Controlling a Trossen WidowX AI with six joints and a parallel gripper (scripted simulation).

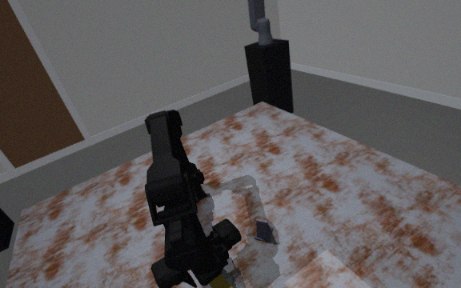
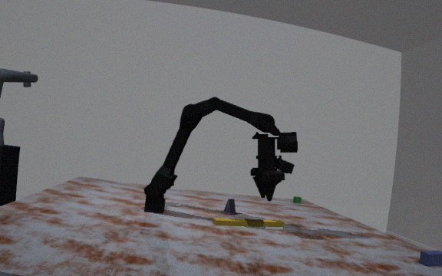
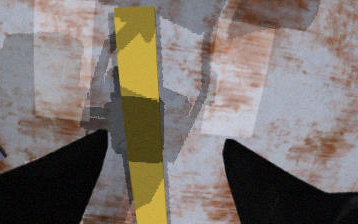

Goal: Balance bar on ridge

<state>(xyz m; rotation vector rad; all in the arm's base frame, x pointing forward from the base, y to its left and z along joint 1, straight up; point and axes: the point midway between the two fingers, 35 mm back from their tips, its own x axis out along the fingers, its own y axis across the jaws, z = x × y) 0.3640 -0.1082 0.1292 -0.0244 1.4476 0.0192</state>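
The bar is 4 cm behind my gripper tip, 2 cm to the left of it and 9 cm below it. Round my gripper tip: blue block 37 cm ahead, 39 cm to the right, 8 cm below; then green cube 37 cm ahead, 61 cm to the left, 8 cm below.
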